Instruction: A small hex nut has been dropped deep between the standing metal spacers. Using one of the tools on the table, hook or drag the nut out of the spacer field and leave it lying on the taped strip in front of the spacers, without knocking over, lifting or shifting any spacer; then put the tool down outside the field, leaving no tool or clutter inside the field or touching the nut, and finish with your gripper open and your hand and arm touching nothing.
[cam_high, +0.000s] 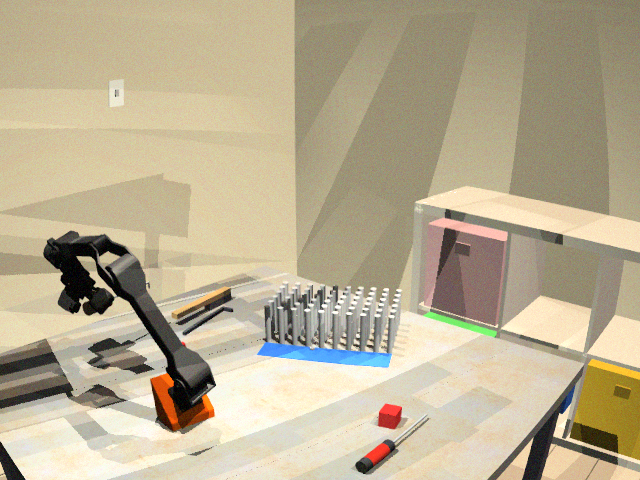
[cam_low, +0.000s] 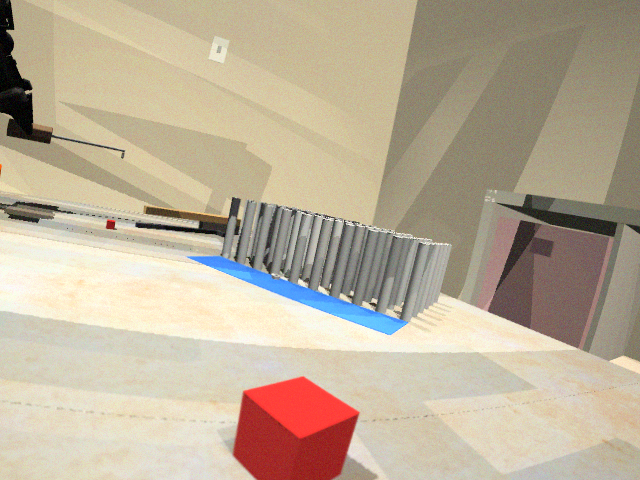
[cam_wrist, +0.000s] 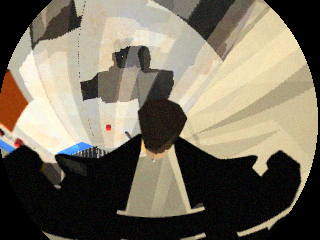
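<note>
Now: the hook tool 100 mm ahead of my gripper tip, 20 mm to the left of it and 10 mm below it. From my gripper tip the other things lie so: blue taped strip 460 mm ahead, 420 mm to the right, 160 mm below; then tiny red cube 210 mm ahead, 110 mm to the right, 150 mm below; then hex nut 460 mm ahead, 370 mm to the right, 160 mm below.
</note>
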